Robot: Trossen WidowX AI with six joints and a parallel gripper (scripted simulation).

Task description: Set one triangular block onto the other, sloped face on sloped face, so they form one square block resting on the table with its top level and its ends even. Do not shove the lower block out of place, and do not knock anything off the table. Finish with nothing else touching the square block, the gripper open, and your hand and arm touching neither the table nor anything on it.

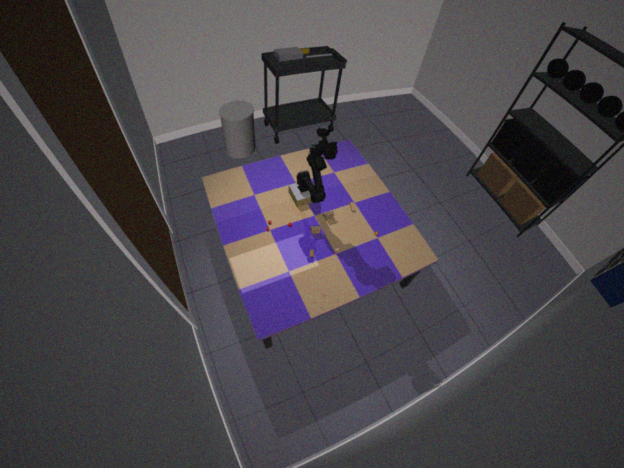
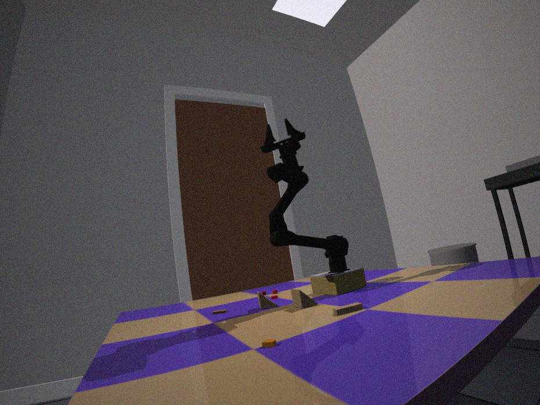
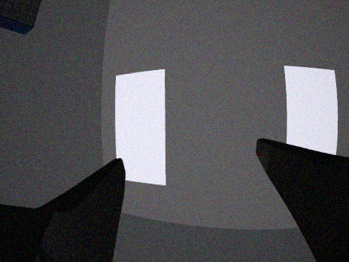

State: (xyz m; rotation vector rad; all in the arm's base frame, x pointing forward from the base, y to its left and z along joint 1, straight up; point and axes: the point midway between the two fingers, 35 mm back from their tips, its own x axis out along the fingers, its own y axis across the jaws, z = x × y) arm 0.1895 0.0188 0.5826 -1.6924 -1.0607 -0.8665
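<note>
Now: the triangular block 67 cm below my gripper tip, 12 cm ahead of it and 11 cm to the right of it. From my gripper tip the other things lie so: tan plank 68 cm below, 24 cm to the left, 5 cm ahead; orange piece 68 cm below, 32 cm ahead, 26 cm to the left; brown piece 68 cm below, 25 cm ahead, 21 cm to the right.
</note>
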